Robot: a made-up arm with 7 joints.
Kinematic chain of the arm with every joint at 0, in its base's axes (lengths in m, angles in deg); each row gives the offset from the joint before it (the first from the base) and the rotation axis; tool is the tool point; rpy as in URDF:
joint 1: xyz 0 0 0.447 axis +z
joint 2: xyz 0 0 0 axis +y
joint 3: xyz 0 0 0.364 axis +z
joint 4: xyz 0.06 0 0 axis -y
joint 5: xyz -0.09 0 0.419 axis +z
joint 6: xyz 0 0 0 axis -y
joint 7: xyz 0.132 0 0 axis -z
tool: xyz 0 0 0 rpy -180 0 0
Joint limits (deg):
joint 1: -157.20..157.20
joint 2: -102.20..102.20
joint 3: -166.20..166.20
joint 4: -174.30..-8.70
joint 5: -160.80..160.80
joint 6: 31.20..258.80
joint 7: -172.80..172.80
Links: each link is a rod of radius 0.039 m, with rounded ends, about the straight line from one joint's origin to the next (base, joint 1, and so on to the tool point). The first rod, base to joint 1, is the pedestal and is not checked.
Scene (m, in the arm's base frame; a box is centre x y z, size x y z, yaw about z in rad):
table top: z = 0
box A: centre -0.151 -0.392 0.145 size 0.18 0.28 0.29 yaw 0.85
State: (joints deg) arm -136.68 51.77 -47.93 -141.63 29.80 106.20 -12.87
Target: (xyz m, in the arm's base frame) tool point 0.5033 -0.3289 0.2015
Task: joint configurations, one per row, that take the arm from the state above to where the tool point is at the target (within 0.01 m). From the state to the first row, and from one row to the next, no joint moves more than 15 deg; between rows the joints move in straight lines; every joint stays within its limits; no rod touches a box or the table.
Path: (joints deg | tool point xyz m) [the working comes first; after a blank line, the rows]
Joints at the target: -61.34 48.66 29.29 -115.55 25.19 104.25 -12.87
Straight joint move there: touches box A.

1: -126.29 51.22 -42.67 -129.61 38.36 109.27 -7.25 | -0.5183 -0.0333 0.2123
2: -115.90 50.66 -37.41 -117.59 46.92 112.34 -1.64 | -0.5532 -0.2421 0.2391
3: -105.52 50.11 -32.15 -105.56 55.49 115.41 3.98 | -0.5053 -0.4562 0.2852
4: -95.13 49.56 -26.89 -93.54 64.05 118.49 9.59 | -0.3813 -0.6409 0.3491
5: -86.68 49.33 -12.85 -99.04 54.33 114.93 3.98 | -0.1400 -0.6947 0.2635
6: -78.23 49.11 1.20 -104.55 44.62 111.37 -1.64 | 0.1155 -0.6569 0.2089
7: -69.78 48.89 15.24 -110.05 34.90 107.81 -7.25 | 0.3428 -0.5282 0.1888
8: -61.34 48.66 29.29 -115.55 25.19 104.25 -12.87 | 0.5033 -0.3289 0.2016

